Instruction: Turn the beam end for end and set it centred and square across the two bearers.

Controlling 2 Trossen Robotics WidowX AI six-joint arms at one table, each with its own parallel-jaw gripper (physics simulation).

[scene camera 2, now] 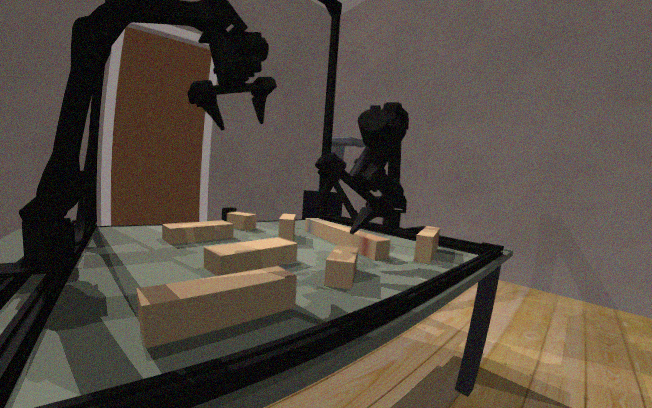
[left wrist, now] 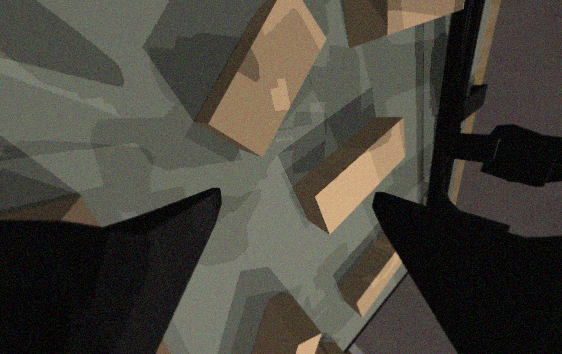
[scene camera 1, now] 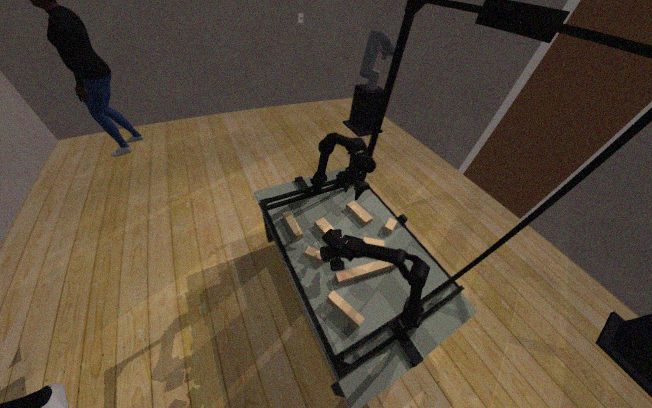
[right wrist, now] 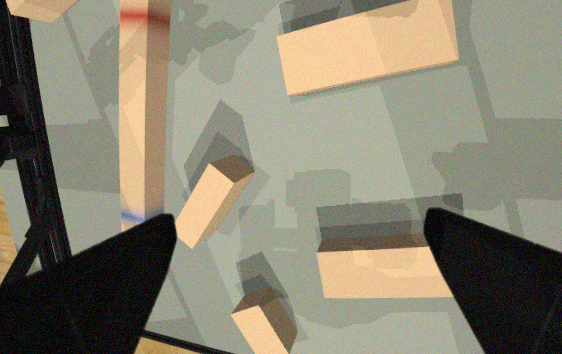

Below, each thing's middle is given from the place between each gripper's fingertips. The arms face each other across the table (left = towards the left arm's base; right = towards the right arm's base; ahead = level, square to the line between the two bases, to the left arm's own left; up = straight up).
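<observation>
The beam (scene camera 2: 374,247) is here, and my left hand is 70 mm above it, 160 mm to the right of it and 140 mm past it. By its middle, the beam is nearer to my left hand than to my right hand.
From my right hand, the beam is 25 cm below, 29 cm to the left and 2 cm ahead.
</observation>
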